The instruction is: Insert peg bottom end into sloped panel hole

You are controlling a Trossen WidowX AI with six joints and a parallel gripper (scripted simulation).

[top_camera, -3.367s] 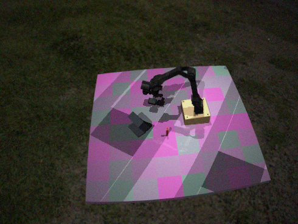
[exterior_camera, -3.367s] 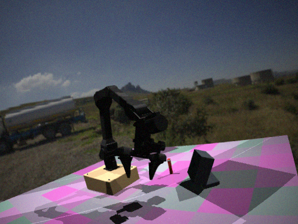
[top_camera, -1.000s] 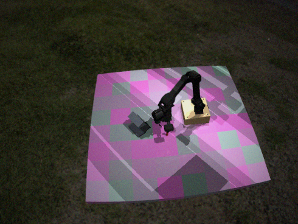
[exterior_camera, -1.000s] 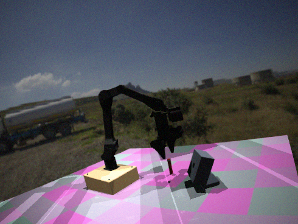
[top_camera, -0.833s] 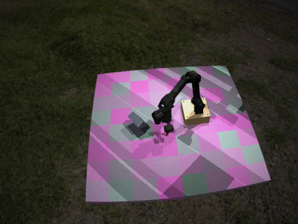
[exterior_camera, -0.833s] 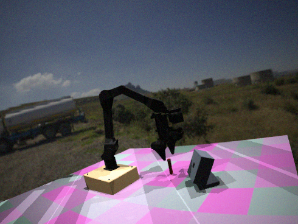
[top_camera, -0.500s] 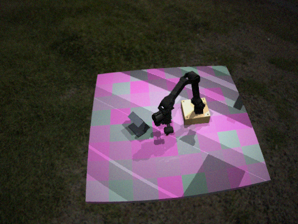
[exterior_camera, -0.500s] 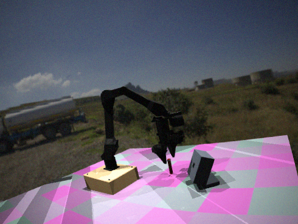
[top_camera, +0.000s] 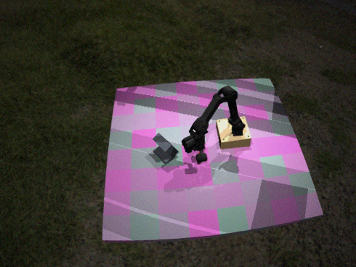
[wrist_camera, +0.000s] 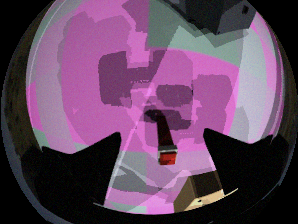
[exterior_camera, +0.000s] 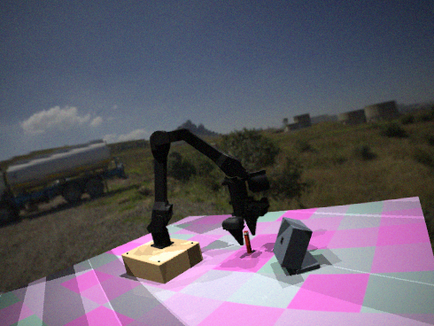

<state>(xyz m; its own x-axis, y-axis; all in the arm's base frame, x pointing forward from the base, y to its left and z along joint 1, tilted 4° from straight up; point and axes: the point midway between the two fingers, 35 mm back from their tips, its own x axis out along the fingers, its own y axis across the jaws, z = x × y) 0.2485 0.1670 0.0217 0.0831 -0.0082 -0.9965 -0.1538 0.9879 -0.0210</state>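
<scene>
Now: gripper tip 200 mm short of the sloped grey panel, 70 mm to the left of it and 30 mm below it. Also, from my gripper tip: peg: 10 mm above; dark foot: 220 mm ahead, 50 mm to the right, 40 mm below.
</scene>
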